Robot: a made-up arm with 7 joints.
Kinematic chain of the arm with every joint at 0, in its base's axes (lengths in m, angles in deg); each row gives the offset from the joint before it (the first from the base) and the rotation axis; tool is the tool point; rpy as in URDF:
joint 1: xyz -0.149 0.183 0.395 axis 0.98 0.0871 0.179
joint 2: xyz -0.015 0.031 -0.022 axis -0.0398 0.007 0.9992
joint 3: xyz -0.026 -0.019 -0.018 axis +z
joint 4: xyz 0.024 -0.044 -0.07 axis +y
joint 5: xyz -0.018 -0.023 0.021 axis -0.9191 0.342 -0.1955
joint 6: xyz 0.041 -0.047 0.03 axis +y
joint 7: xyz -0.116 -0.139 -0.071 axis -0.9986 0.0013 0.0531
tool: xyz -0.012 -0.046 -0.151 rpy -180 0 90
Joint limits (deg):
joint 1: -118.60..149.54
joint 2: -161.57..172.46
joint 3: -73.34..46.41
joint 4: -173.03..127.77
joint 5: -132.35..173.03
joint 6: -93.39..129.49
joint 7: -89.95..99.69
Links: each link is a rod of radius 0.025 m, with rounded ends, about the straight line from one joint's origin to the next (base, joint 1, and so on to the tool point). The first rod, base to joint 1, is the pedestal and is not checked.
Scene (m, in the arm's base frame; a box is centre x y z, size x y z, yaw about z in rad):
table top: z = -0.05
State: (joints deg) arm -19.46 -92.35 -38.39 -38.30 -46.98 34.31 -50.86
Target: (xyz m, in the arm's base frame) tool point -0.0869 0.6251 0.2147
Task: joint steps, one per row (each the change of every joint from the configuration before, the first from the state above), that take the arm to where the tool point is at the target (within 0.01 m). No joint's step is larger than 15 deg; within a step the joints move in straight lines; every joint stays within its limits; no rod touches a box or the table.
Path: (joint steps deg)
1: 7.70 -6.63 -4.60 0.56 4.67 8.72 13.00
2: 7.69 -6.63 -4.59 0.56 4.67 8.72 13.00
3: 7.70 -6.63 -4.60 0.56 4.67 8.72 13.00
4: 7.70 -6.62 -4.60 0.56 4.67 8.72 12.99

